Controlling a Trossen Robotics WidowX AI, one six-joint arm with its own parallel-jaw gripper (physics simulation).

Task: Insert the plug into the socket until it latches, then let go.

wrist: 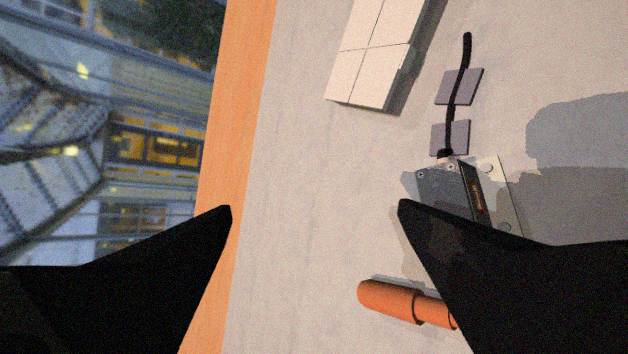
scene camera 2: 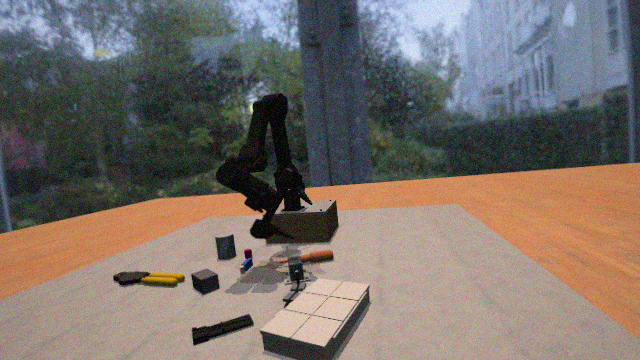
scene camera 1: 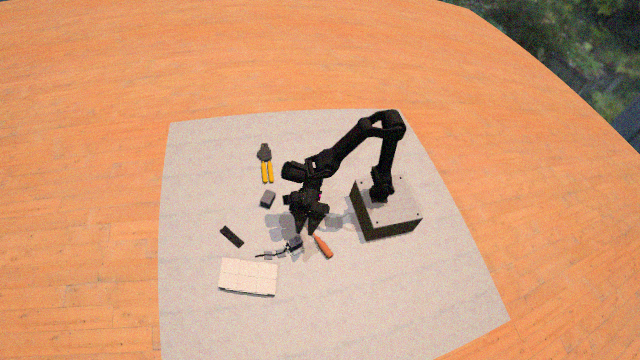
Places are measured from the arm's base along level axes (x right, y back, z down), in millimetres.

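Pixels of known places: gripper, fingertip midpoint: (wrist: 315, 209) (scene camera 2: 302, 221) (scene camera 1: 303, 234); arm's base, origin of the base link: (scene camera 2: 293, 209) (scene camera 1: 378, 195).
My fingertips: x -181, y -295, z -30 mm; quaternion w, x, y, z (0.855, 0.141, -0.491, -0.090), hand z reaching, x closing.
Observation:
Ahead of a thing's pixels: the offset from my fingertips to its top centre. "spot": to the spot under its first point.
The socket @[dx +19, dy -23, dz +89 mm] (scene camera 1: 295, 243) (scene camera 2: 296, 269) (wrist: 445, 192) is a dark screwed box on a pale base plate, with a black cable at one end. In the wrist view its side slot shows an orange inside, and the right finger partly covers the box. The plug seems to be the small blue piece @[dx +184, dy +3, dz +114 mm] (scene camera 2: 246, 264) lying on the mat in scene camera 2, with a magenta piece right behind it. The blue piece does not show in the wrist view. My gripper (scene camera 1: 305, 233) (scene camera 2: 301, 220) (wrist: 315, 209) is open and empty, tilted, above the mat near the socket and apart from the blue piece.
An orange screwdriver @[dx +38, dy +70, dz +107 mm] (scene camera 1: 323, 246) (scene camera 2: 317, 256) (wrist: 390, 299) lies beside the socket. A white-tiled box @[dx -111, dy -181, dz +99 mm] (scene camera 1: 248, 276) (wrist: 375, 70), black bar @[dx +49, dy -247, dz +118 mm] (scene camera 1: 231, 236) (scene camera 2: 222, 329), grey block @[dx +213, dy -116, dz +99 mm] (scene camera 1: 267, 198) (scene camera 2: 205, 281), yellow-handled pliers @[spot: dx +352, dy -117, dz +117 mm] (scene camera 1: 267, 171) (scene camera 2: 162, 279) and grey cylinder @[dx +315, dy +80, dz +64 mm] (scene camera 2: 225, 247) stand or lie around.

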